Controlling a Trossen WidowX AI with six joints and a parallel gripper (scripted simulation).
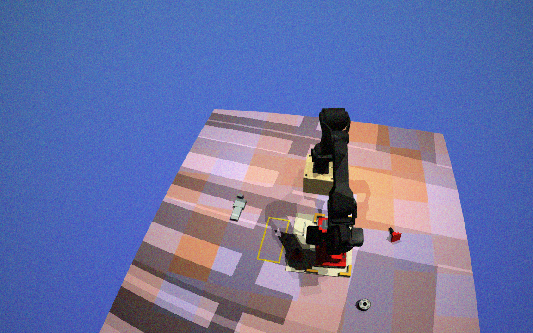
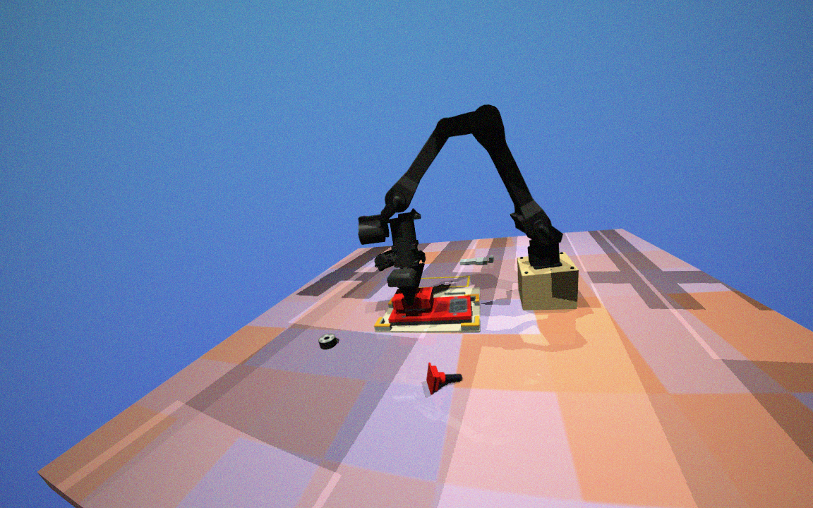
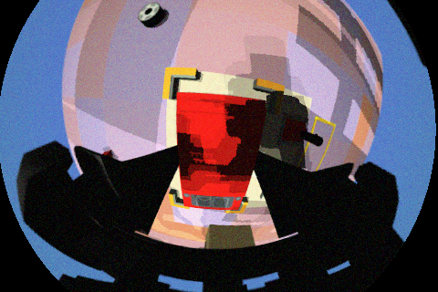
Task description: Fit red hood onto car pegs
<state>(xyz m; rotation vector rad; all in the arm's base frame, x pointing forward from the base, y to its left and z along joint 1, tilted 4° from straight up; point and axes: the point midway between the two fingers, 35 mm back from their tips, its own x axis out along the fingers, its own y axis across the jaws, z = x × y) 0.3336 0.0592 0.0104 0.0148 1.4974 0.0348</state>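
My gripper tip is right at the red hood. The rest, counted from my gripper tip: grey engine block: 3 cm below.
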